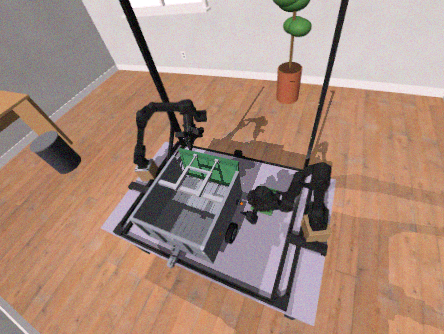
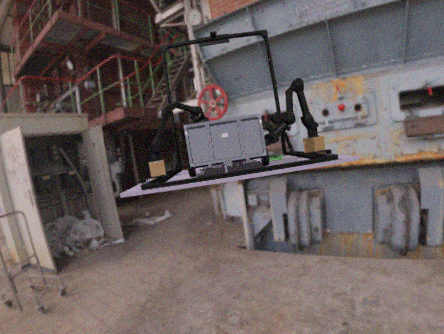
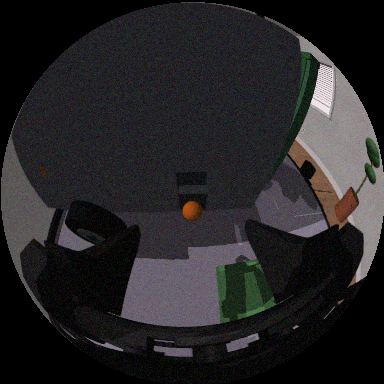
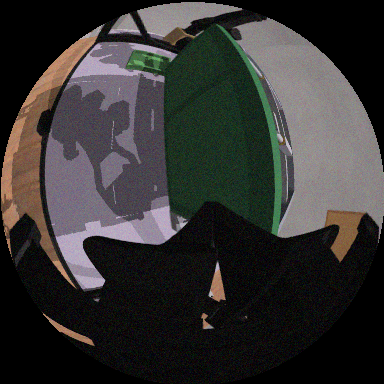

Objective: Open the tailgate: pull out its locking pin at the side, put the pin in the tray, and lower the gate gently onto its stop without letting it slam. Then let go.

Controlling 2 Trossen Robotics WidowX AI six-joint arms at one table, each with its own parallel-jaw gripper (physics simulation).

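Frame: origin at the left arm's base, x ahead, y left, z up, level; metres.
Seen in the pictures: left gripper, fingertip midpoint: (image 1: 243, 205) (image 3: 192, 228); right gripper, fingertip midpoint: (image 4: 210, 207); left arm's base at its link origin: (image 1: 317, 223) (image 2: 313, 137) (image 4: 188, 32); right arm's base at its link origin: (image 1: 143, 164) (image 2: 155, 161).
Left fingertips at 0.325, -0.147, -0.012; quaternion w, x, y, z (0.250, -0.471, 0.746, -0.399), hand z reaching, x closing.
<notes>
Pixels of each thing's top centre, then the offset from my left fingertips to it, as dx, dy, dz. "*": a spot on its surface instead.
- dark bracket at a spot on its surface: (image 3: 192, 189) * +0.018, -0.009, +0.023
- green tray at its top centre: (image 3: 272, 288) (image 4: 151, 59) (image 1: 264, 198) -0.121, -0.066, -0.083
- black wheel at its top centre: (image 3: 74, 209) (image 1: 230, 229) +0.079, +0.120, -0.001
- trailer's coupling at its top centre: (image 1: 170, 260) +0.372, +0.237, -0.017
The green tailgate (image 1: 227, 172) (image 4: 220, 140) stands upright at the back of the grey trailer (image 1: 222, 232) (image 2: 225, 141). The locking pin's orange ball (image 1: 242, 203) (image 3: 192, 211) shows at the trailer's side, just in front of a dark bracket (image 3: 192, 189). My left gripper (image 1: 246, 215) (image 3: 192, 228) is open, its fingers spread to either side of the ball and touching nothing that I can make out. The green tray (image 1: 265, 201) (image 3: 245, 291) (image 4: 148, 62) lies on the table, partly hidden by the left arm. My right gripper (image 4: 210, 207) is shut and empty, close to the tailgate's outer face.
A black wheel (image 1: 231, 233) (image 3: 95, 221) sits low on the trailer's side near the left gripper. White bars (image 1: 200, 187) stand inside the trailer by the tailgate. Black frame rails run around the table, with upright posts (image 1: 325, 85) at the back. The trailer's coupling (image 1: 173, 257) points forward.
</notes>
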